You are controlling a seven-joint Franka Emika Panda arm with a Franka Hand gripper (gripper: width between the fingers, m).
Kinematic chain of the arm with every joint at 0, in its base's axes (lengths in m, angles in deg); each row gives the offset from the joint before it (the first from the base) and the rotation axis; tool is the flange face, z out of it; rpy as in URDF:
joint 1: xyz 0 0 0.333 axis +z
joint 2: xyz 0 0 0 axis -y
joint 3: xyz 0 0 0.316 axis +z
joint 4: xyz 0.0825 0 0 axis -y
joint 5: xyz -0.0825 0 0.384 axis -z
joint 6: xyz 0 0 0 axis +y
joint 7: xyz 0.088 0 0 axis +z
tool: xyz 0 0 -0.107 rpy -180 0 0
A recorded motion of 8 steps. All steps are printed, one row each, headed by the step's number.
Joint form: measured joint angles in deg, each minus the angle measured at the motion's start. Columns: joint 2, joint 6, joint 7, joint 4, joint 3, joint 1, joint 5.
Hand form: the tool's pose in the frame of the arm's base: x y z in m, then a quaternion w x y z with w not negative. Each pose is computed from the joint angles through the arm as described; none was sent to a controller.
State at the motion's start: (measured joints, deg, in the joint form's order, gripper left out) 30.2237 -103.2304 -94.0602 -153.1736 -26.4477 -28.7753 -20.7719
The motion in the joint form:
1: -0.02 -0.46 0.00 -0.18 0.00 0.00 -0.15
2: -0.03 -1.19 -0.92 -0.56 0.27 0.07 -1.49
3: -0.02 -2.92 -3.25 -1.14 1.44 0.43 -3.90
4: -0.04 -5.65 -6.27 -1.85 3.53 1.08 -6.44
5: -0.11 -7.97 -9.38 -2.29 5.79 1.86 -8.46
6: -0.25 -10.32 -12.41 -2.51 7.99 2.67 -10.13
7: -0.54 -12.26 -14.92 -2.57 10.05 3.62 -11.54
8: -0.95 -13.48 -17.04 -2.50 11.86 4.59 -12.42
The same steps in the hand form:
1: 0.2207 -0.2478 0.3715 0.18418 -0.22224 0.91532 0.28086
2: 0.2235 -0.2457 0.3703 0.19007 -0.21001 0.91632 0.28307
3: 0.2321 -0.2399 0.3700 0.19642 -0.18818 0.91956 0.28359
4: 0.2454 -0.2308 0.3697 0.19860 -0.16606 0.92488 0.27854
5: 0.2589 -0.2205 0.3704 0.19608 -0.14824 0.92985 0.27377
6: 0.2719 -0.2110 0.3719 0.19307 -0.13216 0.93496 0.26665
7: 0.2844 -0.2007 0.3730 0.18909 -0.12225 0.93868 0.26111
8: 0.2953 -0.1899 0.3732 0.18172 -0.11798 0.94142 0.25844

